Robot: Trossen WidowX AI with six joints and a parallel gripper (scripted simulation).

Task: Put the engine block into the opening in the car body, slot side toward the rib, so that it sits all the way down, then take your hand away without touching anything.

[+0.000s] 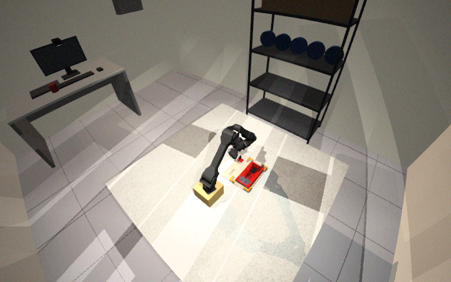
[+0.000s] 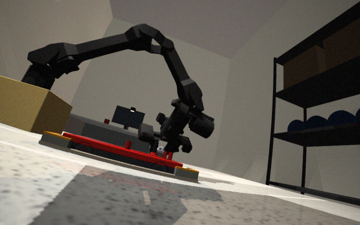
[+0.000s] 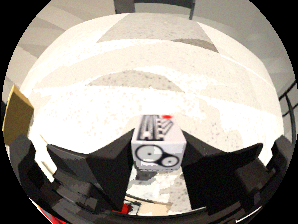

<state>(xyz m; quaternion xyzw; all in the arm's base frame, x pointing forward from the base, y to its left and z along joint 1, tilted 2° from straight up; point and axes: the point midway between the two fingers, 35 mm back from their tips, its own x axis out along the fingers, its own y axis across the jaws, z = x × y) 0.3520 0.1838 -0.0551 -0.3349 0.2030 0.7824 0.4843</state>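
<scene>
The engine block is 1 cm to the right of my gripper tip and 1 cm above it.
</scene>
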